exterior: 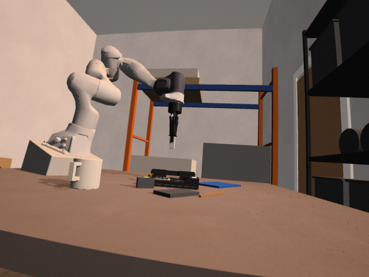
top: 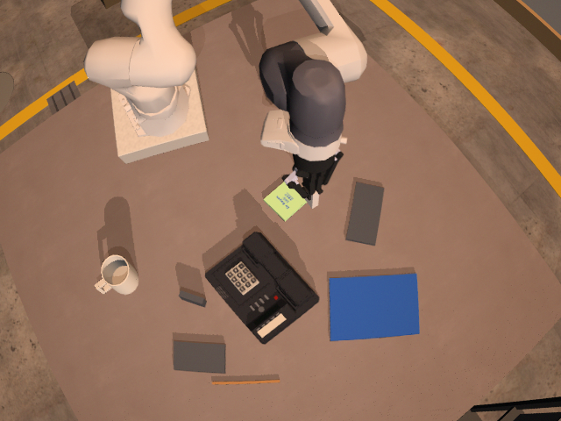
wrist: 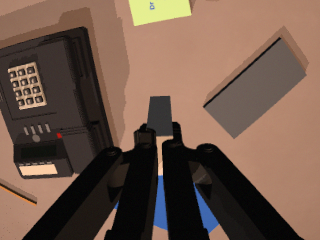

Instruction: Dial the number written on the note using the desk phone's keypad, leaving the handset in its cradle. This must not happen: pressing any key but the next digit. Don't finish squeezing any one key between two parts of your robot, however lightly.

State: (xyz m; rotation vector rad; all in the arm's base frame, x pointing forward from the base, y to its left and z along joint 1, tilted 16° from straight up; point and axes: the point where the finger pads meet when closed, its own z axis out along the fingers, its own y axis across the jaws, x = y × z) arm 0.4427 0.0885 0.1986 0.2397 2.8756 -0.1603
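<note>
My gripper is now 16 cm above the handset, 13 cm to the left of it and 2 cm short of it. Round my hand: blue mat: 25 cm ahead, 20 cm below, 3 cm to the right; grey block: 32 cm to the right, 19 cm below, 7 cm behind; note: 20 cm below, 10 cm behind, 2 cm to the left.
</note>
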